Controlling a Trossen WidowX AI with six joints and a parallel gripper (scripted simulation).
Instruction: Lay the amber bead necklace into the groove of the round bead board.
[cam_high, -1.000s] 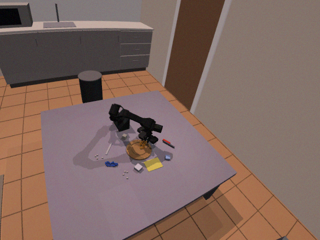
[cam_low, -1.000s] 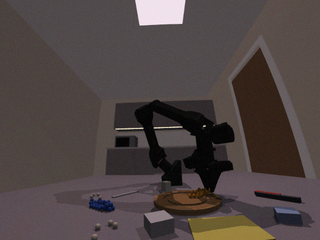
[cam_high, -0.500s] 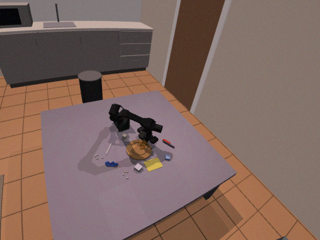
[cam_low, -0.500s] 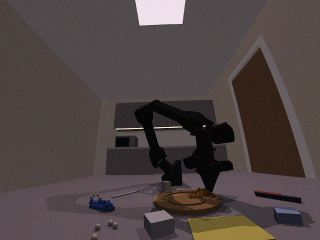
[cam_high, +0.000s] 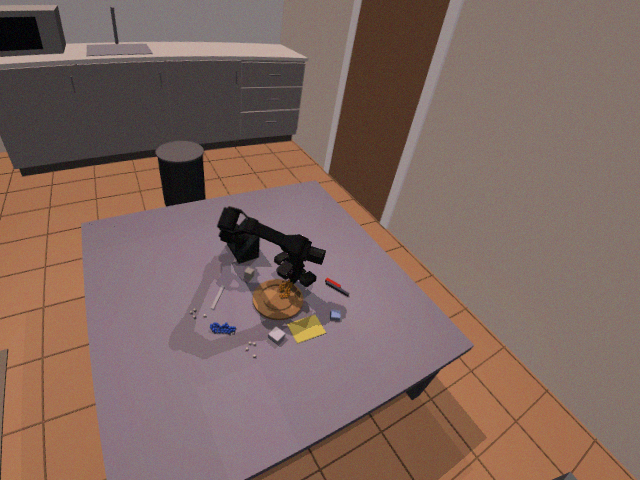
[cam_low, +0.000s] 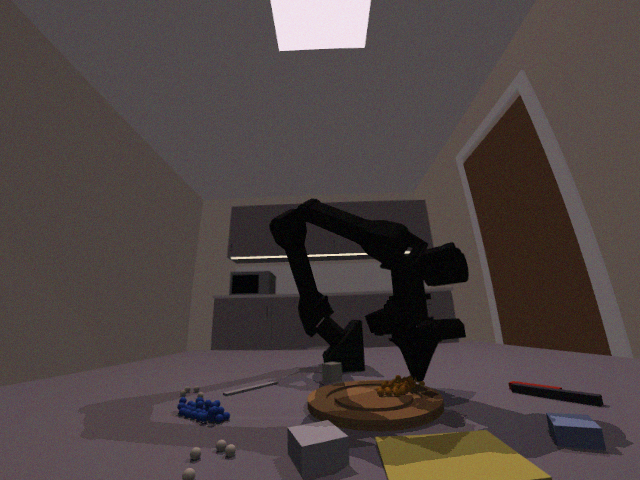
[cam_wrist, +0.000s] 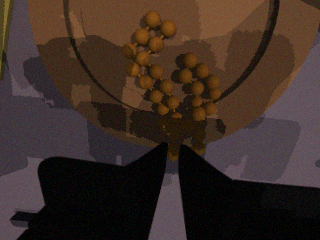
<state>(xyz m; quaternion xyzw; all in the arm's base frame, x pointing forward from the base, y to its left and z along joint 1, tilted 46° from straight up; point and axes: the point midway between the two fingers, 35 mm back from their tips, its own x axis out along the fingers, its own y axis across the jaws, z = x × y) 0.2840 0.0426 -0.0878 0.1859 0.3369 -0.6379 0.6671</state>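
The round wooden bead board is 90 mm to the right of my gripper tip, 40 mm ahead of it and 10 mm below it. From my gripper tip the other things lie so: blue block: 210 mm ahead, 60 mm to the left, 10 mm below; red-and-black tool: 160 mm to the left, 90 mm ahead, 10 mm below; yellow pad: 210 mm ahead, 70 mm to the right, 20 mm below.
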